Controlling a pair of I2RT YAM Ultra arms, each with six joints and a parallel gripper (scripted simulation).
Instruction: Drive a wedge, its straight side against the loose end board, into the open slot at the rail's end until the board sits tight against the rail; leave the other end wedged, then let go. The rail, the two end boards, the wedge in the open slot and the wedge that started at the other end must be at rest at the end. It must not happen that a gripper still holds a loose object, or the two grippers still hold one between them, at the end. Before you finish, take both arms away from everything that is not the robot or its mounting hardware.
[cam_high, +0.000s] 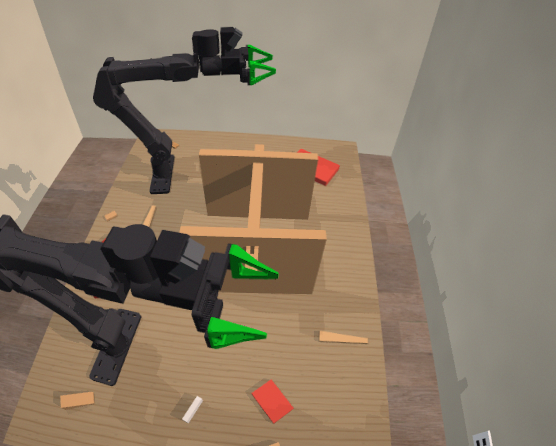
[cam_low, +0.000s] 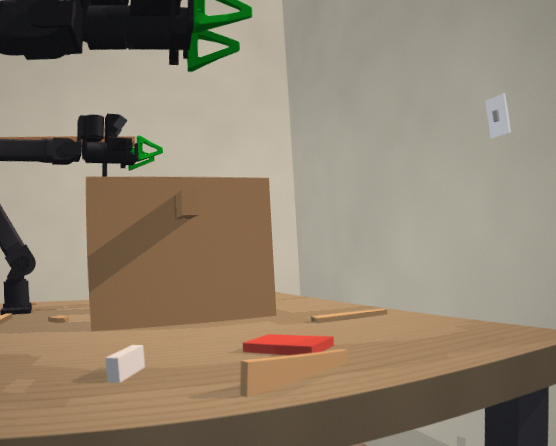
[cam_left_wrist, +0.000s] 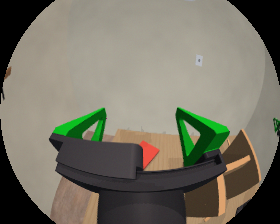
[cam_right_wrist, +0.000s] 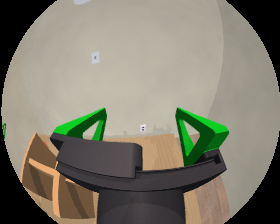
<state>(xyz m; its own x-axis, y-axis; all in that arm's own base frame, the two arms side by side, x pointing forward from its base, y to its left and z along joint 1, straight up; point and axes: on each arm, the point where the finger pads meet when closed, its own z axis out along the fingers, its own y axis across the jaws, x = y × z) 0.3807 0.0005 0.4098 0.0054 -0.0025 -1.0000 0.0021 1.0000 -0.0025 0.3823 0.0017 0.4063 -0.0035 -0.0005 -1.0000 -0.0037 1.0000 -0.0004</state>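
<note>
The light wooden rail lies 390 mm to the left of my right hand, 210 mm below it and 30 mm behind it. The rest, counted from my right hand: white block (390 mm below, 160 mm behind, 80 mm to the right).
The light wooden rail lies 3 cm behind my left hand, 36 cm to the right of it and 21 cm below it. From my left hand the other things lie so: white block (16 cm behind, 82 cm to the right, 40 cm below).
</note>
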